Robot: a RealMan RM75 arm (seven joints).
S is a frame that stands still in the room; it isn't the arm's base.
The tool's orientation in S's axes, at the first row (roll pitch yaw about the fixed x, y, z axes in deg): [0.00 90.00 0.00]
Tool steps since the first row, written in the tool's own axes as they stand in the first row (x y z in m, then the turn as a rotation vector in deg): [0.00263 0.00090 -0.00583 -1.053 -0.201 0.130]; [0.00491 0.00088 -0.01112 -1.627 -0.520 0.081]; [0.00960 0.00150 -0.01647 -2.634 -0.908 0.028]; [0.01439 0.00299 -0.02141 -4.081 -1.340 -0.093]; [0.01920 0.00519 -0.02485 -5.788 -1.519 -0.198]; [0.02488 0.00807 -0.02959 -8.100 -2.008 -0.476]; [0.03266 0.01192 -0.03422 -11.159 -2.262 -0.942]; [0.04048 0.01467 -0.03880 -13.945 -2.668 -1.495]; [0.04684 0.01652 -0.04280 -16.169 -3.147 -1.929]
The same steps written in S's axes. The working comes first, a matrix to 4 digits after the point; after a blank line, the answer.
The tool's axes in the first row as the columns of a matrix, in S's axes (used below as rounded here):
[0.0000 0.0000 1.0000]
[0.0000 1.0000 0.0000]
[-1.0000 0.0000 0.0000]

[-0.00583 0.00090 -0.00263 0.130 -0.201 1.053]; [-0.01112 0.00088 -0.00491 0.081 -0.520 1.627]; [-0.01647 0.00150 -0.00960 0.028 -0.908 2.634]; [-0.02141 0.00299 -0.01439 -0.093 -1.340 4.081]; [-0.02485 0.00519 -0.01920 -0.198 -1.519 5.788]; [-0.02959 0.00807 -0.02488 -0.476 -2.008 8.100]; [-0.03422 0.01192 -0.03266 -0.942 -2.262 11.159]; [-0.03880 0.01467 -0.04048 -1.495 -2.668 13.945]; [-0.04280 0.01652 -0.04684 -1.929 -3.147 16.169]
